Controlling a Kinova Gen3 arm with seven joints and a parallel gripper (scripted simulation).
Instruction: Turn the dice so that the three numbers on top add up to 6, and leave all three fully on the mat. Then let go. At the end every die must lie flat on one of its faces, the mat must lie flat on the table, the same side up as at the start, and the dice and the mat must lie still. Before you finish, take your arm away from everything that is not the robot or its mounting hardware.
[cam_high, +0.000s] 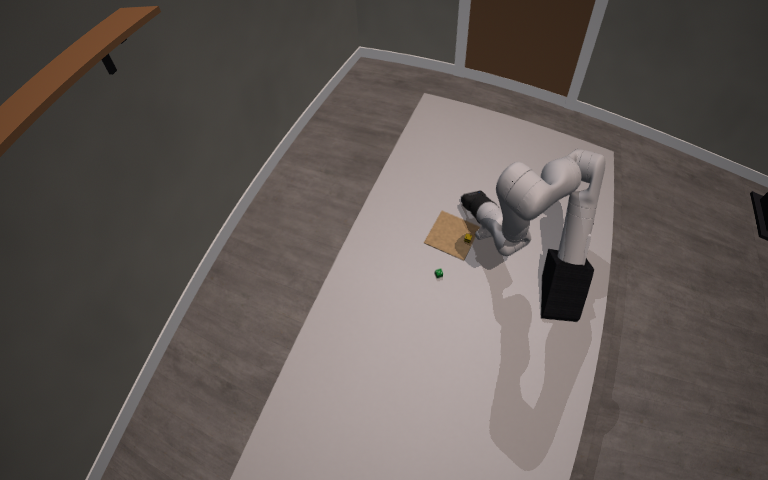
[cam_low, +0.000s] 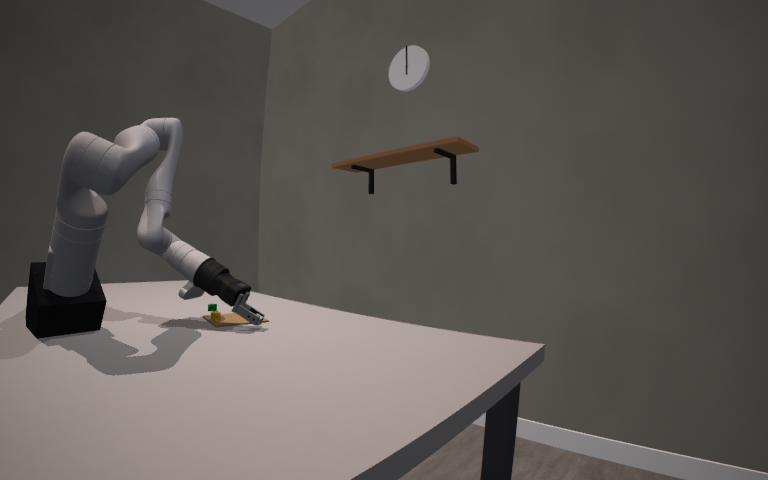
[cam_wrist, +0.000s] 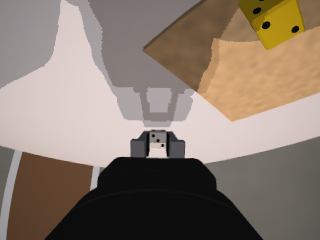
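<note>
The white die lies 10 mm to the right of my hand, 10 mm below it and 10 mm ahead of it. From my hand the other things lie so: green die (280 mm to the left, 20 mm below); then yellow die (130 mm to the left, 40 mm behind, 20 mm below); then tan mat (130 mm to the left, 30 mm below, 10 mm ahead).
</note>
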